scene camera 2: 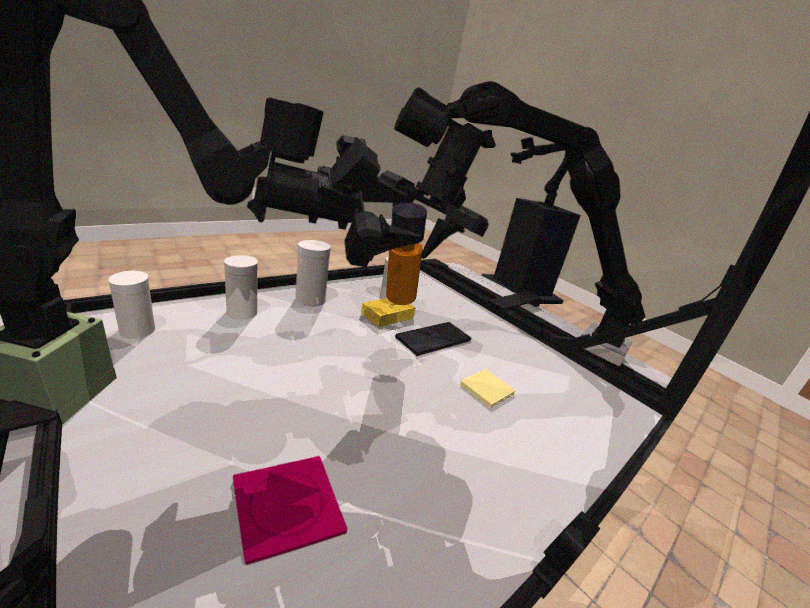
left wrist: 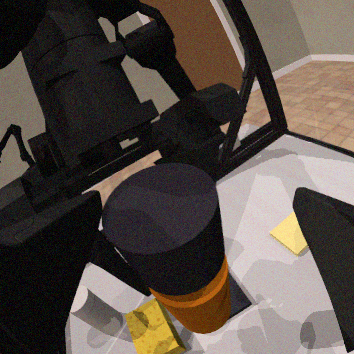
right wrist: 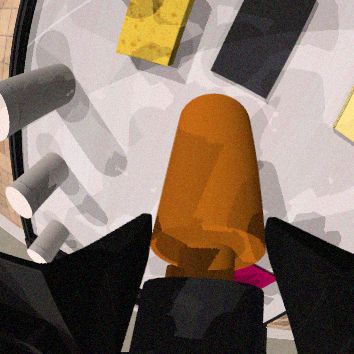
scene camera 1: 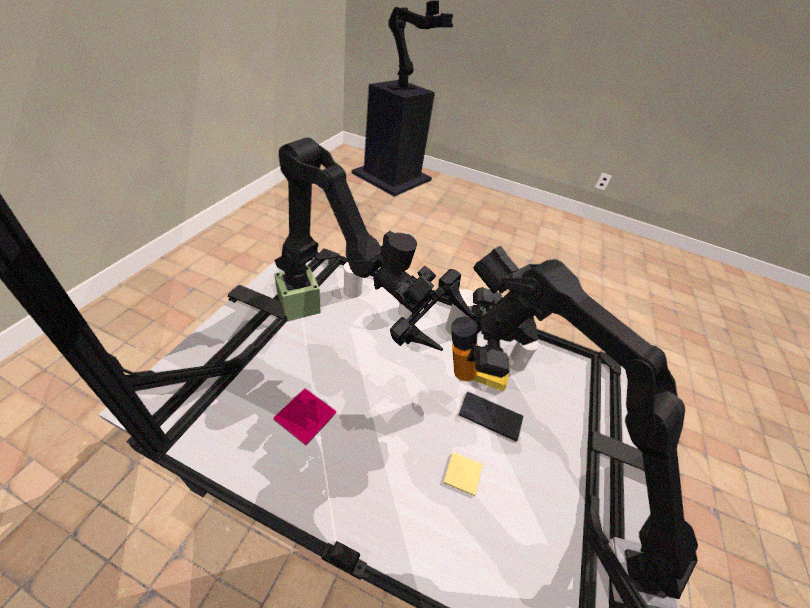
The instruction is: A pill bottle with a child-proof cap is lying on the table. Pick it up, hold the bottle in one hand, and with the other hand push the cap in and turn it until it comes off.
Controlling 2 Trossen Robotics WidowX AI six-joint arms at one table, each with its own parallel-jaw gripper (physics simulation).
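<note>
The orange pill bottle (scene camera 1: 463,366) (scene camera 2: 403,278) (left wrist: 205,312) (right wrist: 212,170) is held upright above the table, with its dark cap (scene camera 1: 463,330) (scene camera 2: 409,214) (left wrist: 162,215) (right wrist: 200,320) on top. My right gripper (right wrist: 210,225) is shut on the upper part of the bottle's body, one finger on each side. My left gripper (scene camera 1: 456,331) (scene camera 2: 420,217) (left wrist: 200,199) is open around the cap's level, coming from the left. In the left wrist view the cap stands between its spread fingers, nearer the left one, and neither finger plainly touches it.
A yellow sponge (scene camera 1: 493,379) (scene camera 2: 387,312) (left wrist: 154,327) (right wrist: 155,30) and a black slab (scene camera 1: 490,416) (scene camera 2: 433,338) lie below and beside the bottle. A yellow pad (scene camera 1: 463,473) (scene camera 2: 487,387) and a magenta square (scene camera 1: 304,416) (scene camera 2: 287,509) lie farther off. White-topped grey cylinders stand along the table's back.
</note>
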